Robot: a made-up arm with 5 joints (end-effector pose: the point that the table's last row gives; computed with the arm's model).
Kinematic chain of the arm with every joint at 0, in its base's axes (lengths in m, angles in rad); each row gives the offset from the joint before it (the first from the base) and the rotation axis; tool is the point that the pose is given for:
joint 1: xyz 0 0 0.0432 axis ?
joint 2: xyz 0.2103 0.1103 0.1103 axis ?
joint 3: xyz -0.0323 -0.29 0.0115 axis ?
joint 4: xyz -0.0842 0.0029 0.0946 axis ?
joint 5: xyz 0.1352 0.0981 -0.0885 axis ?
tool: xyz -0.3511 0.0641 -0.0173
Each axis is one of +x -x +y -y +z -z.
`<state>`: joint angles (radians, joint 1 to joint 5).
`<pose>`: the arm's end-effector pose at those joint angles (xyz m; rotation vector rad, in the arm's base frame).
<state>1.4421 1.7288 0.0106 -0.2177 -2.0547</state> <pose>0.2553 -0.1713 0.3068 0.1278 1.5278 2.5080</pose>
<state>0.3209 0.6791 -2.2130 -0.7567 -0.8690</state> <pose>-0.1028 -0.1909 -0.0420 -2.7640 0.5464 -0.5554</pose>
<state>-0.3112 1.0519 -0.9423 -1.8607 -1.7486</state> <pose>0.0356 -0.3550 0.1205 -2.5273 -1.0659 1.4877</pose>
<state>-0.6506 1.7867 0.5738 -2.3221 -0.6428</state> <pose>0.3521 -0.3644 -0.1291 -1.2657 -1.9935 1.9055</pose>
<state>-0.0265 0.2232 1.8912 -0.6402 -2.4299</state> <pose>-0.0793 -0.1281 0.0163 -0.4872 -0.7283 -0.4139</pose>
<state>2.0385 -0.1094 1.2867 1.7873 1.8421</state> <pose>-0.4052 -0.1952 0.1287 -2.7594 0.3546 -0.2491</pose>
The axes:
joint 1: -y
joint 2: -y
joint 3: +x
joint 4: -z
joint 5: +x

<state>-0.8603 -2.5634 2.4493 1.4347 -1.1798</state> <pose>0.2023 -0.3196 -0.2525 -0.2086 -1.1310 1.0284</pose>
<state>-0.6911 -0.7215 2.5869 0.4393 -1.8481</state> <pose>0.3209 -0.2826 0.2966 0.8260 1.6903 -0.3012</pose>
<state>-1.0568 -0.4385 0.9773 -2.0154 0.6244</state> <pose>-0.0010 -0.3501 0.0679 2.1697 0.3683 0.8962</pose>
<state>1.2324 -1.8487 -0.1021 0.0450 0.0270</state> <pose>-0.3084 -0.0065 0.4531 -0.0865 0.6130 -0.0203</pose>
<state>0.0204 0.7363 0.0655 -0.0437 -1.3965</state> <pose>-0.0071 -0.0904 -0.1042 -1.2786 -0.6707 -0.4696</pose>
